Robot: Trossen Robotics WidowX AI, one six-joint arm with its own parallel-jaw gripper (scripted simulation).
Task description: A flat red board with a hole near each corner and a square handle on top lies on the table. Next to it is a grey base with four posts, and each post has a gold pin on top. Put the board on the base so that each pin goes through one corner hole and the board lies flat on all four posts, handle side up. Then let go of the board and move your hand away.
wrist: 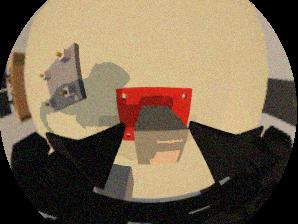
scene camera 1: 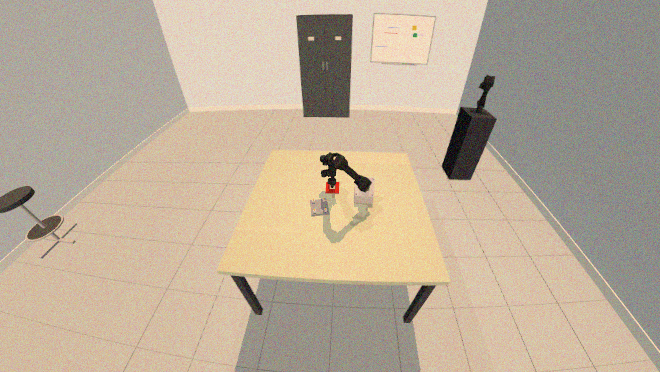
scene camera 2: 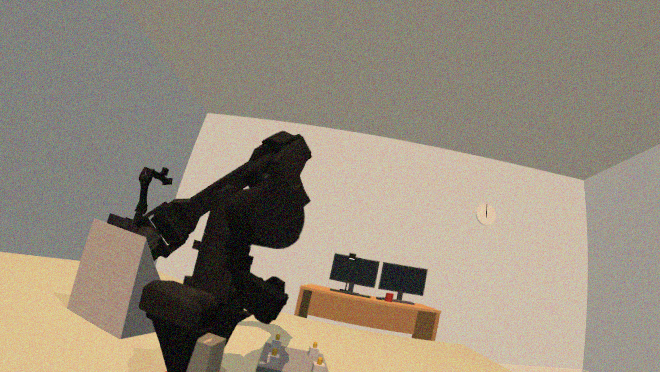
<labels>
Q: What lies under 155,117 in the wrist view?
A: A red board.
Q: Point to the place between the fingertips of my gripper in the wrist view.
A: At 158,125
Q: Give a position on a grey base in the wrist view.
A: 62,74
</labels>
